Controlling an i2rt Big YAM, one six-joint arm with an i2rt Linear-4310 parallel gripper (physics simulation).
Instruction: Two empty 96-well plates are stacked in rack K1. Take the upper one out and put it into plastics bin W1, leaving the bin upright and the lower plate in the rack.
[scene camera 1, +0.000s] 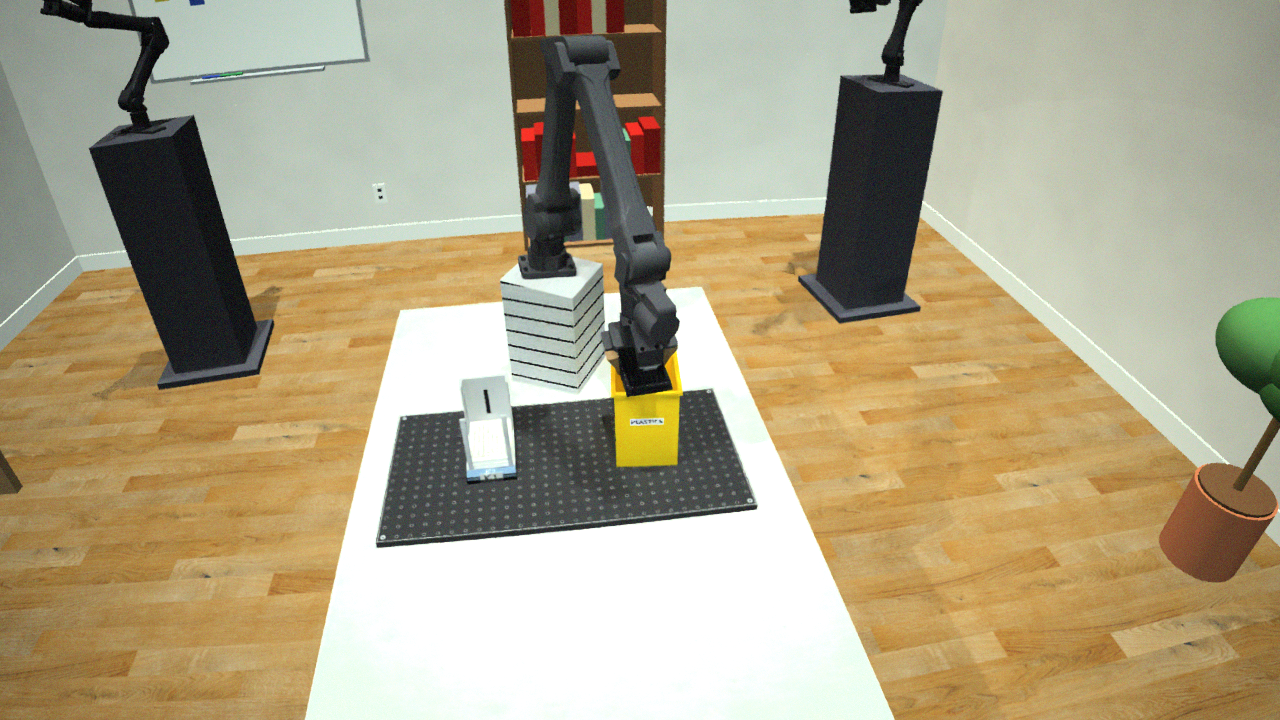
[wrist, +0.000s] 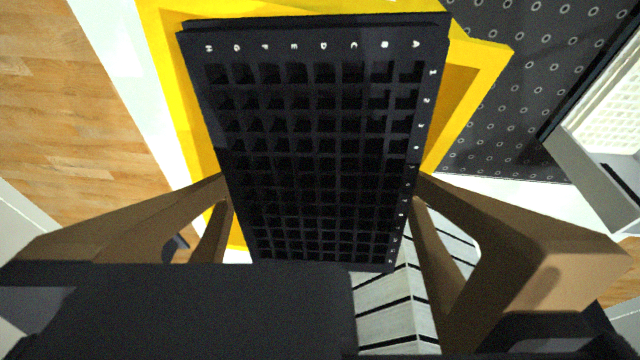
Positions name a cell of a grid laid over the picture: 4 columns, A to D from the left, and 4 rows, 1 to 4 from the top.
Scene:
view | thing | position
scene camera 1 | gripper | C3
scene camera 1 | yellow plastics bin W1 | C3
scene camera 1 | black 96-well plate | B3
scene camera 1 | white plate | B3
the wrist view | gripper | C2
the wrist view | yellow plastics bin W1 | C1
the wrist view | black 96-well plate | B2

